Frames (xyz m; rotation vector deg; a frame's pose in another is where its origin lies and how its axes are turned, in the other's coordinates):
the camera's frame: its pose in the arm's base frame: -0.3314 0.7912 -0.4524 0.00 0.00 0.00
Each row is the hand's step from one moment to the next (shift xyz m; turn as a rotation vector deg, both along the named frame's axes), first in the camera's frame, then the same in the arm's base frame.
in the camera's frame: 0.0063 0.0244 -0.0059 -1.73 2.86 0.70
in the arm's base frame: 0.0063 0.0244 -0.0059 -1.73 2.86 0.70
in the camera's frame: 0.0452 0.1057 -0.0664 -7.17 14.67 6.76
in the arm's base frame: 0.0452 0.1057 -0.0664 -7.17 14.67 6.76
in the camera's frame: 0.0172 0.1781 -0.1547 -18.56 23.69 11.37
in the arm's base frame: 0.0172 0.1781 -0.1547 -18.56 23.69 11.37
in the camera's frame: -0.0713 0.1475 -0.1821 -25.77 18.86 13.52
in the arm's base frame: -0.0713 0.1475 -0.1821 -25.77 18.86 13.52
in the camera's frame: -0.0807 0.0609 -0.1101 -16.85 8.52 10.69
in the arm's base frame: -0.0807 0.0609 -0.1101 -16.85 8.52 10.69
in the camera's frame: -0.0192 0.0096 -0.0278 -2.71 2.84 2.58
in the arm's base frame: -0.0192 0.0096 -0.0278 -2.71 2.84 2.58
